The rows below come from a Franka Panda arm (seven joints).
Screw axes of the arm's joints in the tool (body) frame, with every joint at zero. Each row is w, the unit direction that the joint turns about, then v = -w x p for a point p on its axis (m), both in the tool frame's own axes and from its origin. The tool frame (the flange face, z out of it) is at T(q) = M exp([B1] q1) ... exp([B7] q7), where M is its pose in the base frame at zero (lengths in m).
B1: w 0 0 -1 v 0.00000 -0.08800 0.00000
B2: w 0 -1 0 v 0.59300 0.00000 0.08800
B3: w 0 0 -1 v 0.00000 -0.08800 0.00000
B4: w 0 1 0 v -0.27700 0.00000 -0.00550
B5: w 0 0 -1 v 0.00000 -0.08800 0.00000
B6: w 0 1 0 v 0.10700 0.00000 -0.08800
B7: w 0 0 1 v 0.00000 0.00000 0.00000
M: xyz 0.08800 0.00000 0.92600 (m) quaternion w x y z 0 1 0 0
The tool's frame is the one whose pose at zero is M.
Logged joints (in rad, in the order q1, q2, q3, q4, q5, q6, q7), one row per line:
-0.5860 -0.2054 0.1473 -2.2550 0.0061 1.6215 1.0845
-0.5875 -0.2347 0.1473 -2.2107 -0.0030 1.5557 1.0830
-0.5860 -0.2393 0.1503 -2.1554 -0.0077 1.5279 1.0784
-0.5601 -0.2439 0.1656 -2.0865 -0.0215 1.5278 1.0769
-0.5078 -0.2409 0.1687 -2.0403 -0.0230 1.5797 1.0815
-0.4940 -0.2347 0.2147 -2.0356 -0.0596 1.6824 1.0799
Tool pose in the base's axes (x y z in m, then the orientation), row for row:
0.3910 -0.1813 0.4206 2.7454 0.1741 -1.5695
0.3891 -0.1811 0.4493 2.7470 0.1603 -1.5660
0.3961 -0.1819 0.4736 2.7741 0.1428 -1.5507
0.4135 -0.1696 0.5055 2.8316 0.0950 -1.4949
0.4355 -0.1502 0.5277 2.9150 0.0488 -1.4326
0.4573 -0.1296 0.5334 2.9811 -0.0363 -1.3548
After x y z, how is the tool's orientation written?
As angles about the fixed x, y, z axes (roll, pitch, yaw), in radians.
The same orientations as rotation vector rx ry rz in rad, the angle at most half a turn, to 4 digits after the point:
2.1051 -2.0300 -0.5953
2.1015 -2.0253 -0.5776
2.1208 -2.0240 -0.5310
2.1783 -1.9891 -0.4161
2.2605 -1.9569 -0.2784
2.3286 -1.8786 -0.1085

